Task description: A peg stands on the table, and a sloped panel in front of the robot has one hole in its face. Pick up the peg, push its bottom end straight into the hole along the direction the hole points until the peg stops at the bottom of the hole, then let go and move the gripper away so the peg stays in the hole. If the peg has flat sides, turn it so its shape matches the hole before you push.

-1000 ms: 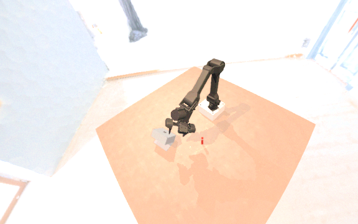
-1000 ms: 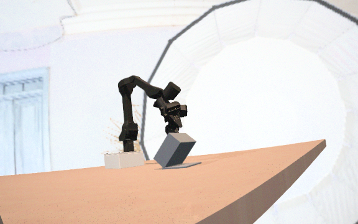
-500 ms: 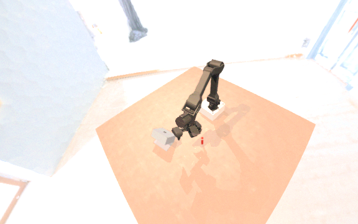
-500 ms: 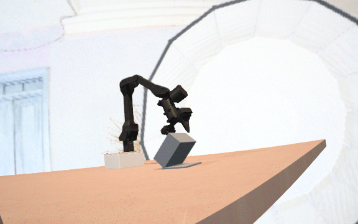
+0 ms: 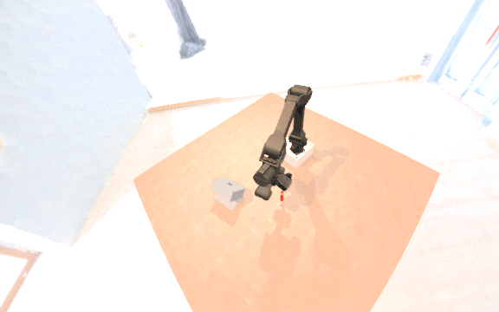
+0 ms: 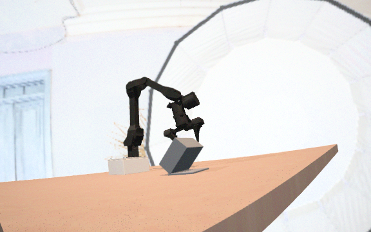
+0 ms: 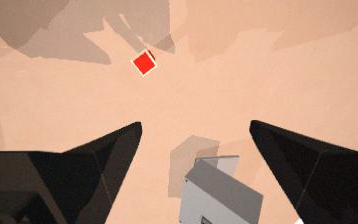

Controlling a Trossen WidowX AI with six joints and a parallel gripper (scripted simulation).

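My gripper tip is now 60 mm past the peg, 40 mm above it and 20 mm to the right of it. The rest, counted from my gripper tip: thin grey foot plate (170 mm ahead, 140 mm to the right, 100 mm below); then grey sloped panel (150 mm to the right, 150 mm ahead, 40 mm below).
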